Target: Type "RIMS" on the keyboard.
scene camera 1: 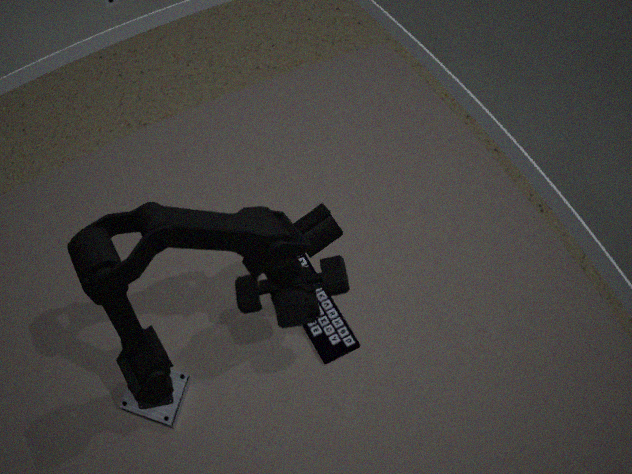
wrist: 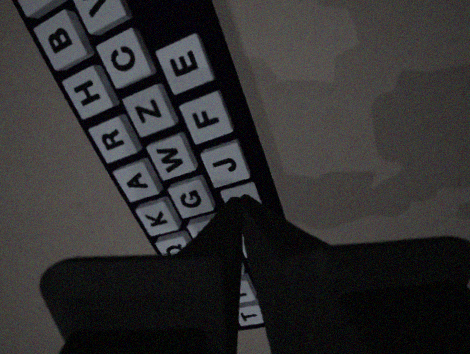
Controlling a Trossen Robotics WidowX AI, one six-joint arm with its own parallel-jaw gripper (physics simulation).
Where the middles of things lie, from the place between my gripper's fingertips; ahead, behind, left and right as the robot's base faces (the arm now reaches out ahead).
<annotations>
Right now my hand is 2 cm short of the w key (wrist: 172, 156) and 3 cm to the left of it. The rest, counted from my hand: r key (wrist: 115, 138) (5 cm ahead, 4 cm to the right).
</annotations>
